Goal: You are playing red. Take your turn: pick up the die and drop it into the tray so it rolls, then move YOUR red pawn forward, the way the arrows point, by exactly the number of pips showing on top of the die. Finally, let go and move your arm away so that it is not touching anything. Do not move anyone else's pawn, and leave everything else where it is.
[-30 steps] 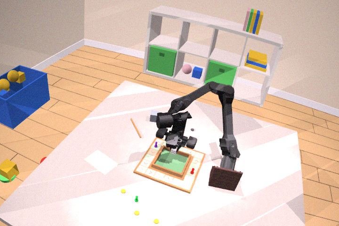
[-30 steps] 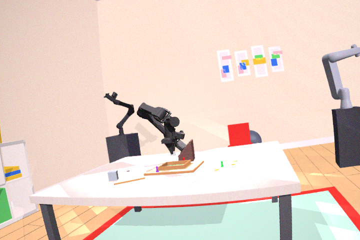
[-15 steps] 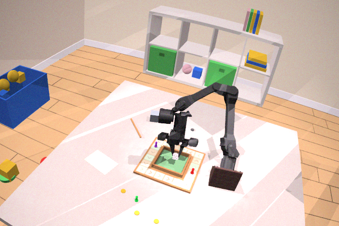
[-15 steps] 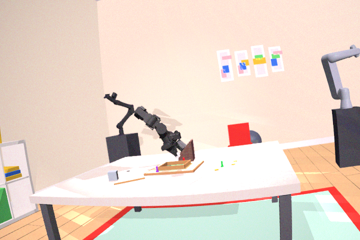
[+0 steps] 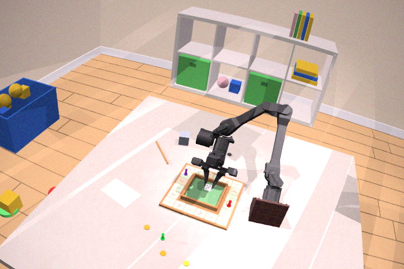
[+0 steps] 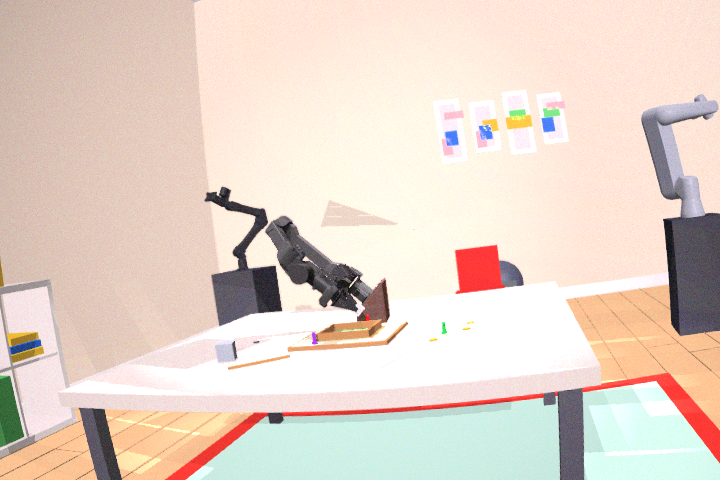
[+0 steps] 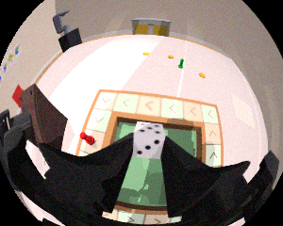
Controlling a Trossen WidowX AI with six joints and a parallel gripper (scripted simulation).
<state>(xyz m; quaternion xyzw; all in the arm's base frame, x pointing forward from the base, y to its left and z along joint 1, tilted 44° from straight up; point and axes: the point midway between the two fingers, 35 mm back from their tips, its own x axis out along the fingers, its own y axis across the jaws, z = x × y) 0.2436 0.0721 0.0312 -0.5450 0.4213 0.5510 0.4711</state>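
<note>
Right now my gripper tip is 10 cm past the red pawn, 5 cm above it and 1 cm to the left of it. Also, from my gripper tip: purple pawn 14 cm ahead, 9 cm to the right, 5 cm below; then green tray 7 cm below, 3 cm to the right, 2 cm ahead; then white die right at my gripper tip.
</note>
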